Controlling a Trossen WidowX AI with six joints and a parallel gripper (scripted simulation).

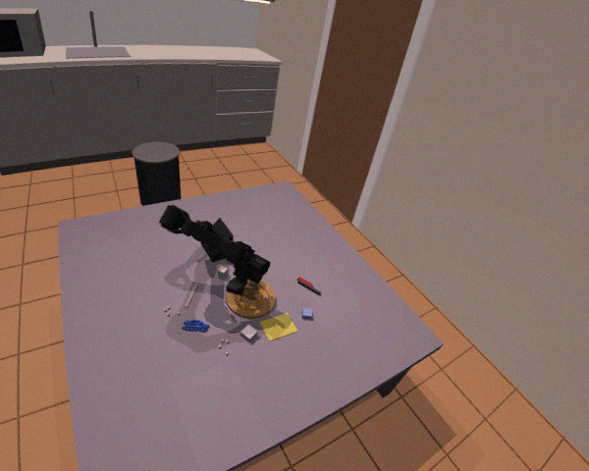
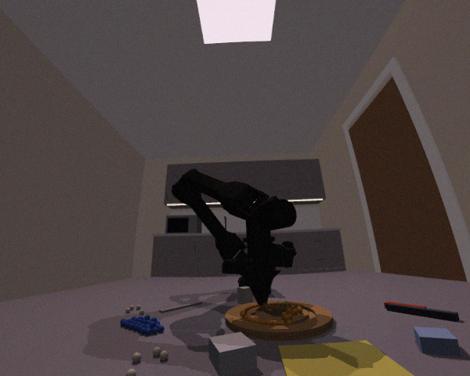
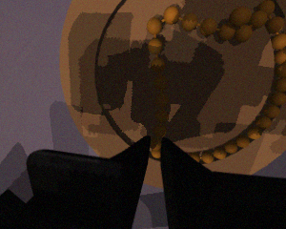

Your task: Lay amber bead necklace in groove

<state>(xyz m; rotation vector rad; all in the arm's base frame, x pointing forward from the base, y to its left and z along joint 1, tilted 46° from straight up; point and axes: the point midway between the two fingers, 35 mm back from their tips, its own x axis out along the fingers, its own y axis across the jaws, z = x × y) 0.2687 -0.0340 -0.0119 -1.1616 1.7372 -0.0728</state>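
Now: the round wooden bead board 50 mm ahead of my gripper tip, 20 mm to the left of it and 10 mm below it. The rest, counted from my gripper tip: grey block (200 mm ahead, 80 mm to the right); yellow pad (220 mm ahead, 40 mm to the left, 10 mm below); thin rod (70 mm behind, 190 mm to the right, 10 mm below).
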